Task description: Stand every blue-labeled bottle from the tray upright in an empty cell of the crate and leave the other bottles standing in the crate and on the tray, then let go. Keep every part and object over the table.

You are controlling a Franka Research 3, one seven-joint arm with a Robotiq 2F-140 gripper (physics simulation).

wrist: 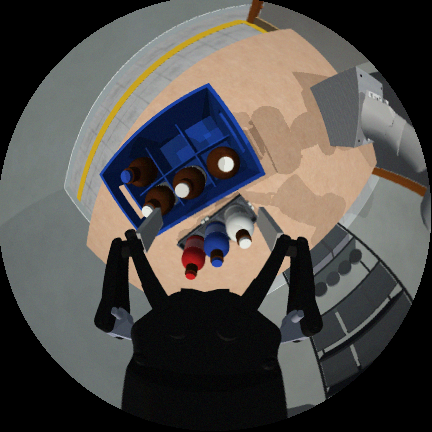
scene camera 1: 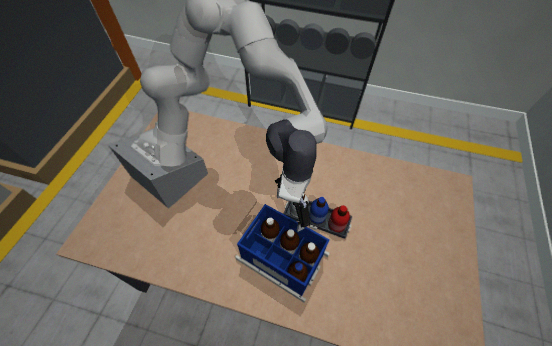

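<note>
A blue bottle (scene camera 1: 319,212) (wrist: 216,245) stands in the middle of the dark tray (scene camera 1: 327,232) (wrist: 189,235), between a red bottle (scene camera 1: 340,220) (wrist: 193,258) and a white bottle (wrist: 239,226) that the gripper partly hides in the scene view. The blue crate (scene camera 1: 247,253) (wrist: 156,129) holds three white-capped brown bottles in its tray-side row and a blue-capped brown bottle (scene camera 1: 298,271) (wrist: 142,172) in an end cell of the other row. That row's other two cells are empty. My gripper (scene camera 1: 302,219) (wrist: 208,215) is open and empty, above the tray and the crate's tray-side edge.
The crate and tray stand close together on the brown table (scene camera 1: 410,250) (wrist: 270,60). The robot's grey base (scene camera 1: 170,182) (wrist: 337,110) is on the table at the left in the scene view. A dark shelf rack stands beyond the table's back edge.
</note>
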